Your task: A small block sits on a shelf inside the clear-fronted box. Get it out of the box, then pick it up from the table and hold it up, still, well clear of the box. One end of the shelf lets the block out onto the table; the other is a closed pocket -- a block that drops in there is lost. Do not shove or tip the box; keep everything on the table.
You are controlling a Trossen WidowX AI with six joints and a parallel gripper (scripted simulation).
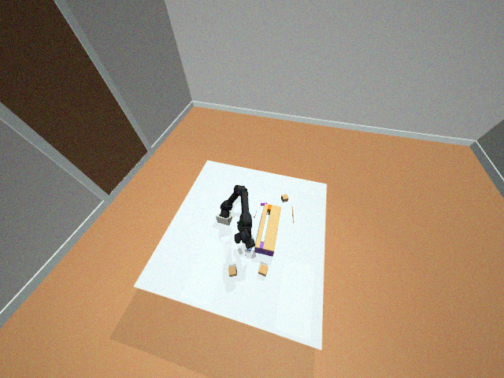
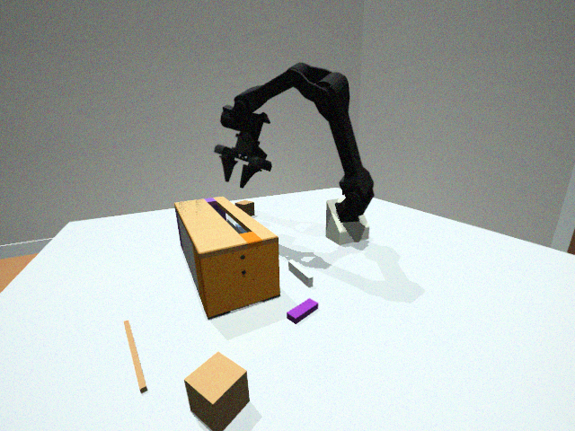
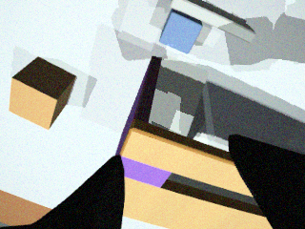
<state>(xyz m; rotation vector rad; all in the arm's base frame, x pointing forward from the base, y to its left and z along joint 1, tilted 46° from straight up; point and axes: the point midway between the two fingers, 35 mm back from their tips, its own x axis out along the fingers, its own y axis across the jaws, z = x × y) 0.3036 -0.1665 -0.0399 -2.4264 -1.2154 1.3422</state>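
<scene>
Right now the blue block is 20 mm behind my gripper tip, 10 mm to the right of it and 150 mm below it. Round my gripper tip: thin wooden stick 230 mm ahead, 420 mm to the left, 160 mm below; tan cube 120 mm ahead, 550 mm to the left, 140 mm below; box 40 mm ahead, 180 mm to the left, 100 mm below.
</scene>
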